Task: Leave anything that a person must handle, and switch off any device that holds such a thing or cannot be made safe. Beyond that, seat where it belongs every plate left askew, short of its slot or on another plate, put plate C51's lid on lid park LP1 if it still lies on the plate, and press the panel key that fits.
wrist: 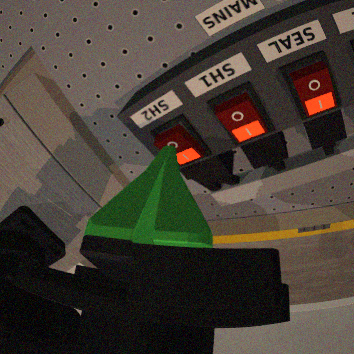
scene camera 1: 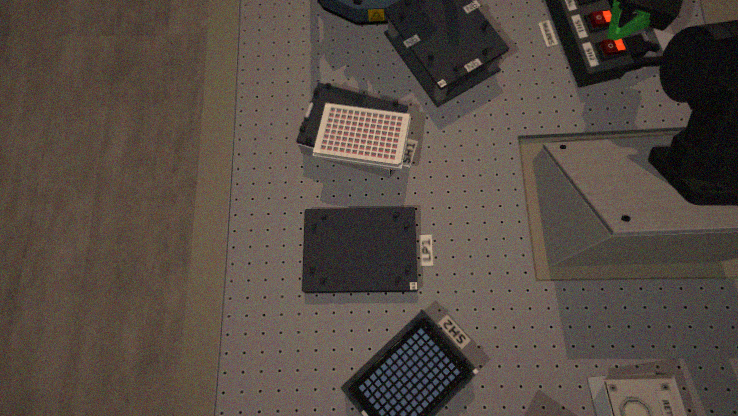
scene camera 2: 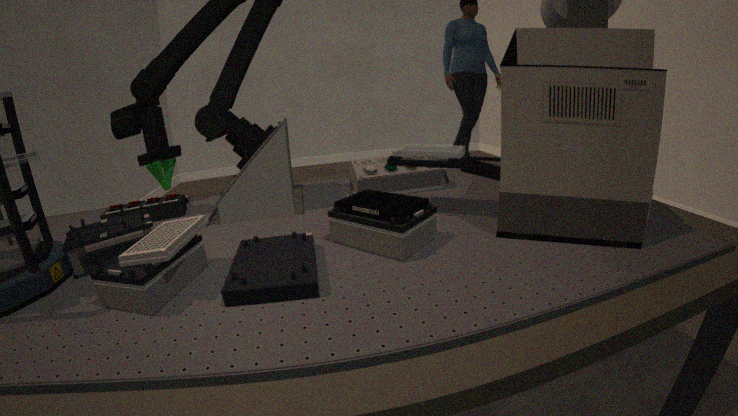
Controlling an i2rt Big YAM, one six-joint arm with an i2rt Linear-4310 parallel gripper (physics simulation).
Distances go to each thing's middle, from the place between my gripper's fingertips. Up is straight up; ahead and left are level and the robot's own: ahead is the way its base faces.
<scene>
I see the station SH1 [scene camera 2: 145, 288] 36 cm ahead of my hand, 13 cm to the left of it and 3 cm below it. Round my hand: white plate with red wells [scene camera 1: 377, 138] (36 cm ahead, 16 cm to the left); then dark pad LP1 [scene camera 2: 283, 268] (35 cm ahead, 31 cm to the left, 5 cm below); then plate with blue wells [scene camera 1: 420, 366] (48 cm to the left, 29 cm ahead).
</scene>
